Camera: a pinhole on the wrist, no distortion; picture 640 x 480 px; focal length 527.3 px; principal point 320.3 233.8 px. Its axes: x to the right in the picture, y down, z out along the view. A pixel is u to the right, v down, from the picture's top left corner.
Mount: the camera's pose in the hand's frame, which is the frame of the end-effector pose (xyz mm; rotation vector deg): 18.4 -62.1 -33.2 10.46 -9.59 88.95
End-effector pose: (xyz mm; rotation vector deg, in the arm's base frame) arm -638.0 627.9 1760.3 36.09 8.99 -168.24
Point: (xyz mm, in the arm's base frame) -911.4 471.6 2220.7
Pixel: 582.6 187.2
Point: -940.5 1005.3 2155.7
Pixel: 53.7 185.9
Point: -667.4 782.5 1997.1
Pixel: 202.5 455.2
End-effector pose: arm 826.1 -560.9 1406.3 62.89 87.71 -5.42
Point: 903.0 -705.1 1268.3
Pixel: 354.3 188.1
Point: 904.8 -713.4 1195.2
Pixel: 284.5 83.2
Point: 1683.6 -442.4 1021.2
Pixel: outside the picture
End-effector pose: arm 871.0 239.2 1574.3 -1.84 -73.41 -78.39
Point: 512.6 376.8 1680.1
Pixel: 328.6 152.4
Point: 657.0 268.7 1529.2
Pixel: 129.8 248.8
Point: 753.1 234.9 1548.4
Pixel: 229.9 224.4
